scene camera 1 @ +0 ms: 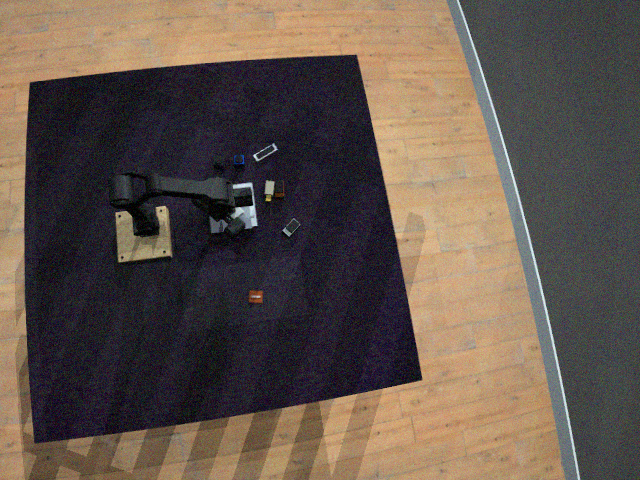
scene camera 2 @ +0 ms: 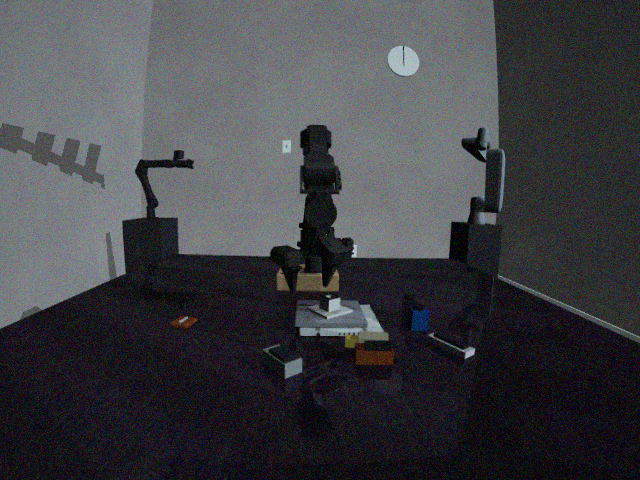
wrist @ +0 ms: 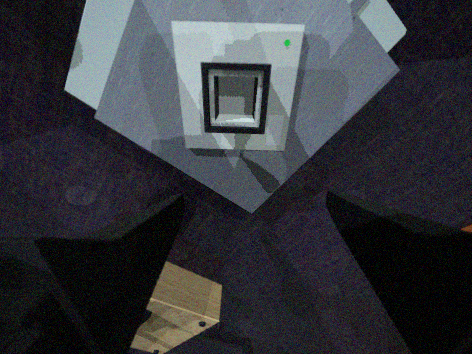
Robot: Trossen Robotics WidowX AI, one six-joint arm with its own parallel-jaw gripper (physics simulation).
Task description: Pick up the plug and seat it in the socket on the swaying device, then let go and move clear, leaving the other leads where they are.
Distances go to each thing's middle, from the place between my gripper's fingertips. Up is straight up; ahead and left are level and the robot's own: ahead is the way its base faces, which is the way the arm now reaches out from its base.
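Device (scene camera 2: 329, 316): 5 cm ahead of my hand, 6 cm to the left of it, 3 cm below it. Grey lead (scene camera 2: 284, 361): 5 cm to the right of my hand, 24 cm ahead of it, 4 cm below it. Going by their middles, the device is the nearest to my hand of the things named here.
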